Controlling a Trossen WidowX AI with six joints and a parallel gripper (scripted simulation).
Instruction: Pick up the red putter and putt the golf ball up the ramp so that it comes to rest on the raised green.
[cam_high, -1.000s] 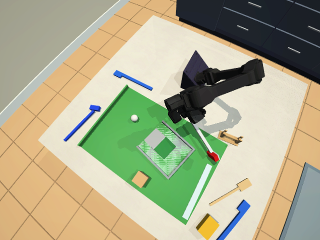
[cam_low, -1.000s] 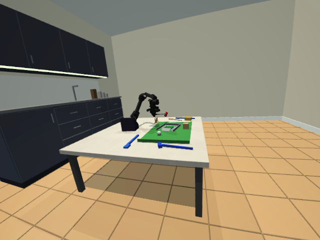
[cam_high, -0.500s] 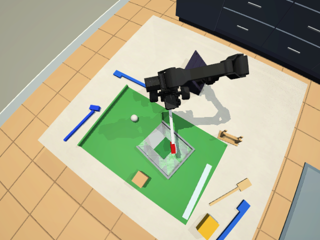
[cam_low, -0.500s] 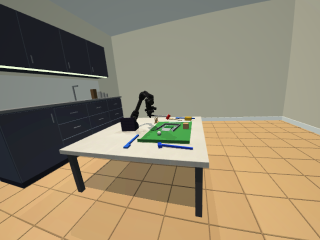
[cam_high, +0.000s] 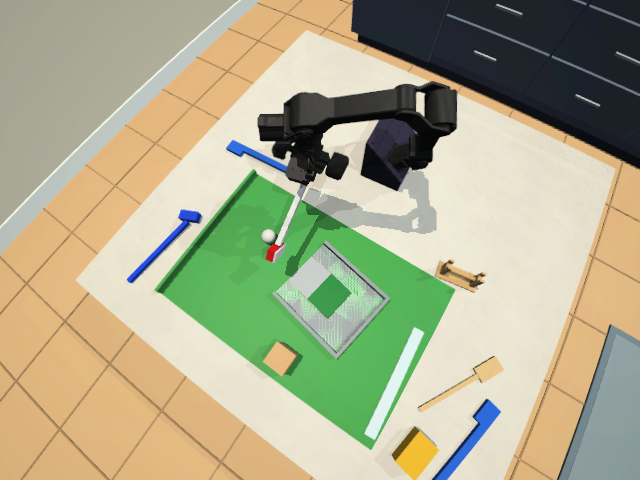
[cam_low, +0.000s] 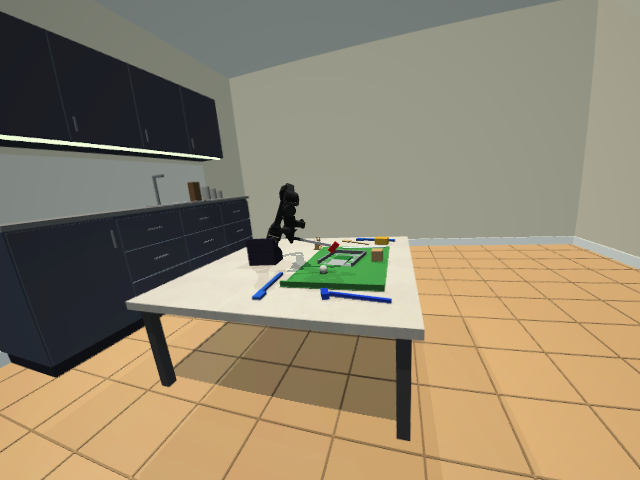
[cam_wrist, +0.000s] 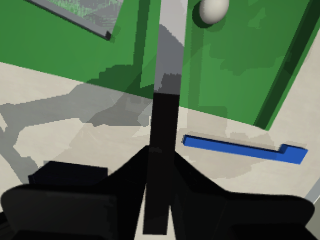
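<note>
My gripper tip is now 120 mm short of the red putter and 10 mm to the right of it. Also, from my gripper tip: white golf ball (180 mm ahead, 70 mm to the right, 130 mm below); then tan block (460 mm ahead, 130 mm to the left, 120 mm below); then green mat (270 mm ahead, 100 mm to the left, 150 mm below).
</note>
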